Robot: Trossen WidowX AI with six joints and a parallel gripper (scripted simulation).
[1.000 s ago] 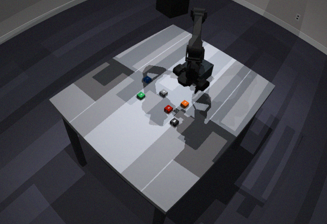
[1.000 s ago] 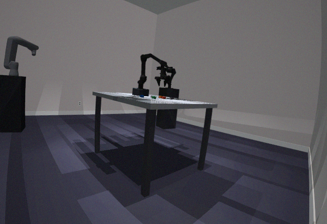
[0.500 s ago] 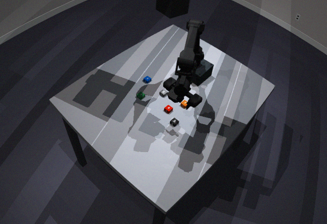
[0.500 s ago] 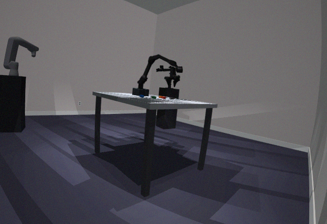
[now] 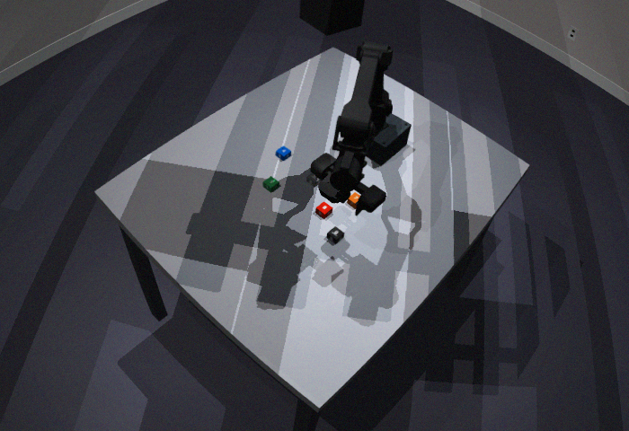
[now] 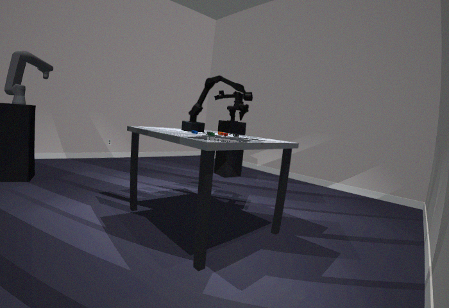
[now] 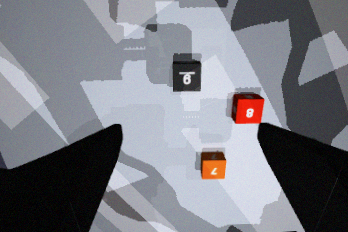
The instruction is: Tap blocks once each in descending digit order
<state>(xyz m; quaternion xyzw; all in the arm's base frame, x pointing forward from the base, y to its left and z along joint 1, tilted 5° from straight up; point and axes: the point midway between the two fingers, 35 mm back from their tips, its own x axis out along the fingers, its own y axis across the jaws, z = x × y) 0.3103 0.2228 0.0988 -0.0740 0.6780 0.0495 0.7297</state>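
Now: the black block 120 mm below my gripper tip and 10 mm ahead of it. Round my gripper tip: grey block (190 mm to the right, 120 mm below, 70 mm behind); red block (120 mm below, 90 mm to the right, 20 mm behind); orange block (120 mm below, 110 mm behind, 60 mm to the right).
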